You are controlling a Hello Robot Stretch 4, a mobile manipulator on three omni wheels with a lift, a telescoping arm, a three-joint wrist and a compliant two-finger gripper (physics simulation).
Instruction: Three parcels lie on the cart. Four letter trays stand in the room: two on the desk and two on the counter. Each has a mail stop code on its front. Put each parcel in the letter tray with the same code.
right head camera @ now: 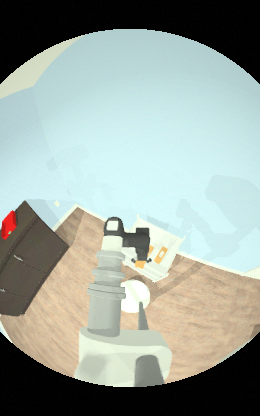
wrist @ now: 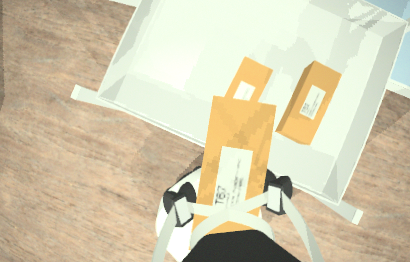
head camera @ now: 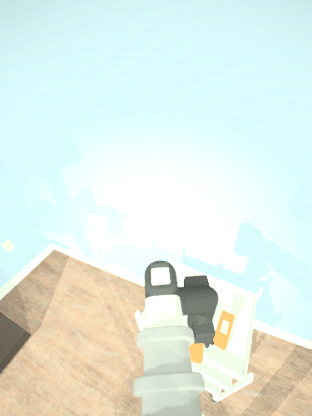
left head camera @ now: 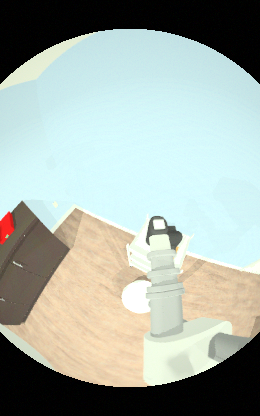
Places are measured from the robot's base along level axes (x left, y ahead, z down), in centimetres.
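Where they show: gripper, fingertip midpoint: (wrist: 226, 190) (head camera: 193, 344); robot's base, link origin: (right head camera: 132, 295) (left head camera: 139, 295).
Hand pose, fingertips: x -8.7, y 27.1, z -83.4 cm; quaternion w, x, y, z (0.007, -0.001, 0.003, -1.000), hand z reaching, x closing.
Each offset is from my fingertips to the centre of the thing. "pt": to the spot under its first point.
My gripper (wrist: 226, 190) (right head camera: 141, 260) is shut on an orange parcel @[dz -2.5, dx -0.6, dy +1.9 cm] (wrist: 242, 122) (right head camera: 140, 264) (head camera: 196, 354), whose white label reads T67. In the wrist view the parcel hangs over the near edge of the white cart (wrist: 175, 50) (right head camera: 155, 232) (head camera: 242, 332), above the cart's floor. Two other orange parcels lie in the cart: a middle one @[dz +17.4, dx -4.3, dy +11.0 cm] (wrist: 256, 75), partly hidden behind the held parcel, and a right one @[dz +17.4, dx -15.7, dy +8.8 cm] (wrist: 325, 80) (right head camera: 161, 255) (head camera: 223, 340). Their labels are too small to read. A red tray @[dz -8.0, dx +158.8, dy +12.4 cm] (left head camera: 7, 227) (right head camera: 9, 225) stands at far left; its code cannot be read.
The red tray stands on dark brown furniture with drawers @[pt dz +37.2, dx +127.9, dy -4.0 cm] (left head camera: 37, 260) (right head camera: 37, 250). A pale blue wall rises behind the cart. A white round shape (left head camera: 136, 296) (right head camera: 135, 298) shows low on the wooden floor, beside and below the arm. The counter cannot be made out.
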